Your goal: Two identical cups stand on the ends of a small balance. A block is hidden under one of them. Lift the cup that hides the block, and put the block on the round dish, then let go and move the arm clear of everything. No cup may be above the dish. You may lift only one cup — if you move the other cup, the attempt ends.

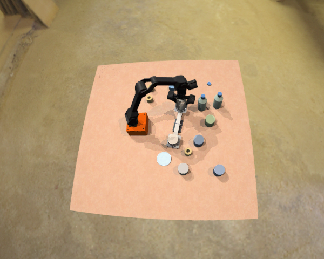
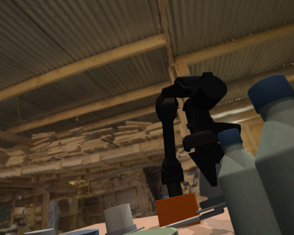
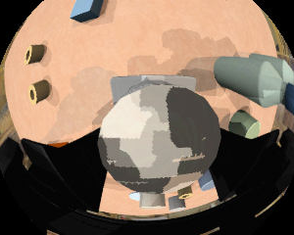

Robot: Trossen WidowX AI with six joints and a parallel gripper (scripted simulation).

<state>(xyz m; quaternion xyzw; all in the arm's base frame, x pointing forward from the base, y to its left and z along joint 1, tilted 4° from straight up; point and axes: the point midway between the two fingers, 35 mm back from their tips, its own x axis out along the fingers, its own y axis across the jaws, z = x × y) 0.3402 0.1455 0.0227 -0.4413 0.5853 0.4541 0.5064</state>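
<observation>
Now: gripper tip 20 mm above the small grey block and 10 mm to the left of it. The rest, counted from my gripper tip: green cylinder: 200 mm ahead, 110 mm to the right, 70 mm below; then cream cup: 20 mm to the left, 10 mm above; then pale blue round dish: 380 mm to the right, 110 mm behind, 100 mm below.
</observation>
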